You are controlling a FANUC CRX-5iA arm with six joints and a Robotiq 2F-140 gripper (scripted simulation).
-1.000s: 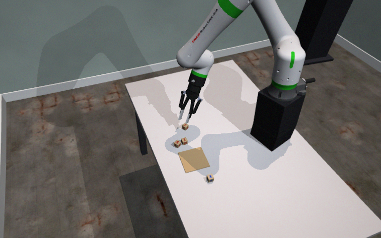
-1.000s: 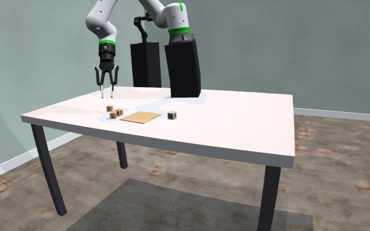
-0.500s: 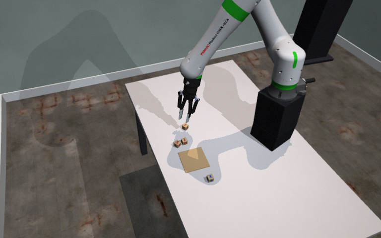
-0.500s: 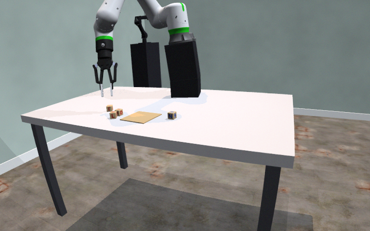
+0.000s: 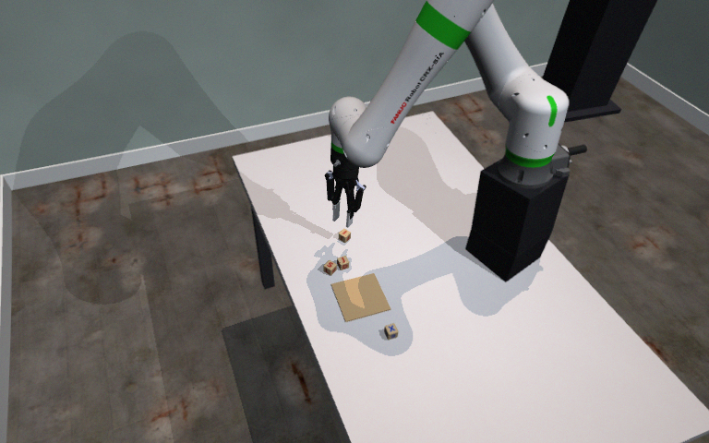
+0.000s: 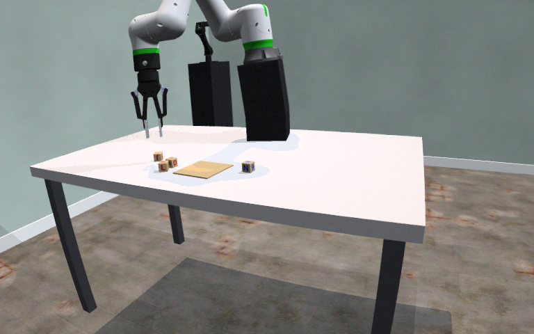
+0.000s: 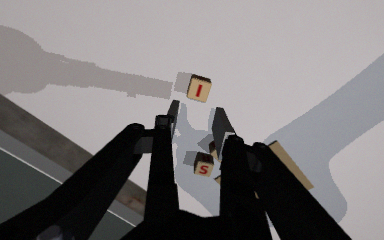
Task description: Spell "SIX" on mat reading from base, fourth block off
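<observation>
My gripper is now 11 cm above the block and 1 cm past it. Round my hand: tan mat: 23 cm to the left, 12 cm below, 1 cm ahead.
</observation>
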